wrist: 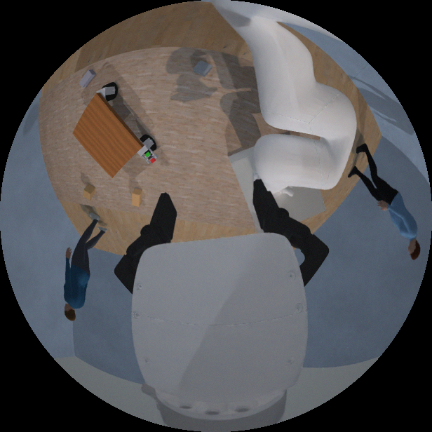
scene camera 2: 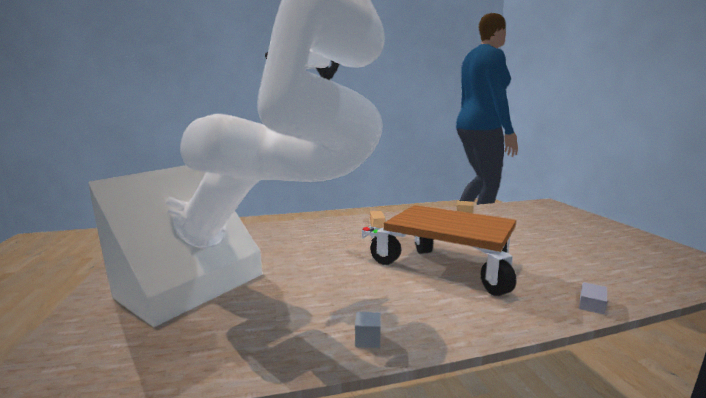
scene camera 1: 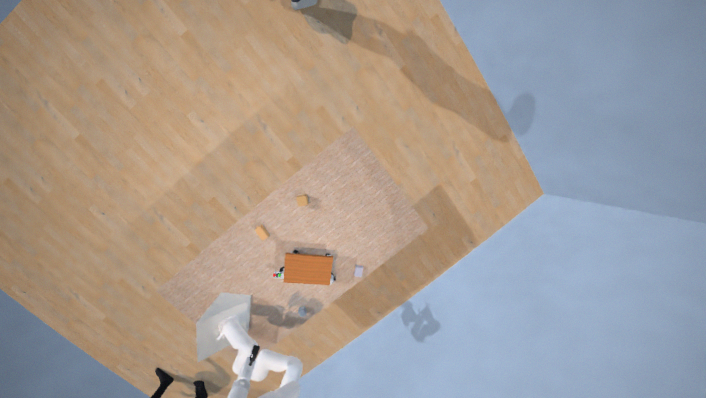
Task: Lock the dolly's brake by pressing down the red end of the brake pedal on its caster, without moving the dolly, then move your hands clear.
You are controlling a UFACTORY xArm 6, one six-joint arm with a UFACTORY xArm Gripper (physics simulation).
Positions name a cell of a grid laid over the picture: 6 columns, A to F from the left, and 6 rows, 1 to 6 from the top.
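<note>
There's a lilac block (scene camera 2: F5) here, and there's a dolly (scene camera 2: E4) as well. You'd also find the dolly (wrist: B2) from the wrist, and scene camera 1 shows the dolly (scene camera 1: C5) too.
</note>
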